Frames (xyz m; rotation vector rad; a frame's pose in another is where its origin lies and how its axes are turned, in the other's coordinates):
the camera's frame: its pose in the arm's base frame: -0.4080 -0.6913 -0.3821 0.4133 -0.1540 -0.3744
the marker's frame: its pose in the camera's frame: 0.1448 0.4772 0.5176 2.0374 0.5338 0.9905
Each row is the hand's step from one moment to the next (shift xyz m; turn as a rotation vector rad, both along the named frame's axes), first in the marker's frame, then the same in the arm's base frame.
Working: the marker's frame: its pose in the arm's base frame: -0.2349 -0.5297 0.2965 2.2794 -0.1490 1.0742

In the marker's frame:
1: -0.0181 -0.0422 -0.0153 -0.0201 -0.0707 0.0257
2: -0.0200 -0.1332 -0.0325 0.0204 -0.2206 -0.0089
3: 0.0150 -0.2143 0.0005 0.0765 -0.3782 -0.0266
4: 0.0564 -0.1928 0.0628 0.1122 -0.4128 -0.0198
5: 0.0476 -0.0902 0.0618 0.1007 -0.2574 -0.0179
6: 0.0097 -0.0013 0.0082 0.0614 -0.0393 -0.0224
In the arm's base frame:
1: -0.0077 0.0401 -0.0259 0.0279 0.0396 -0.0609
2: 0.0108 0.1233 -0.0624 0.0833 0.1866 -0.0860
3: 0.0838 0.1753 -0.0915 0.1630 0.3326 -0.1115
4: 0.1453 0.1287 -0.0813 0.2031 0.3620 -0.1052
5: 0.1036 0.0450 -0.0383 0.1434 0.2335 -0.0404
6: 0.0123 -0.0022 0.0025 0.0394 0.0537 0.0371

